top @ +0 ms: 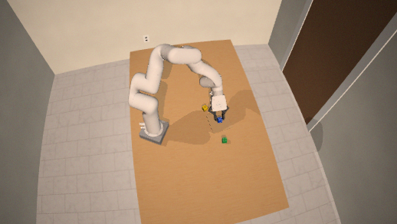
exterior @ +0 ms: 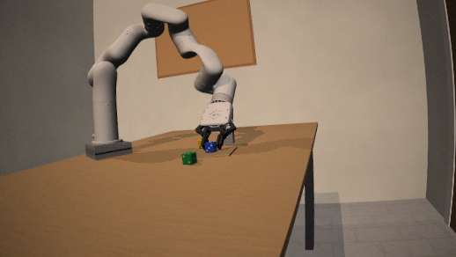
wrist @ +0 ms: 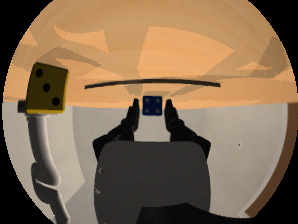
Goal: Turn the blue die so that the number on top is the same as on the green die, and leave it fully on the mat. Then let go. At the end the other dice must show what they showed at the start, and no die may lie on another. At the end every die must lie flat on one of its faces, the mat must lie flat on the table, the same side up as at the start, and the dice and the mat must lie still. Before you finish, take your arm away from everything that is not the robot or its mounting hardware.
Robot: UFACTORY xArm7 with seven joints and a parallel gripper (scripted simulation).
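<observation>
Now: the blue die 10 mm to the right of my hand and 10 mm below it. Also, from my hand: green die 160 mm to the right, 30 mm ahead, 20 mm below; yellow die 100 mm behind, 80 mm to the left, 20 mm below.
</observation>
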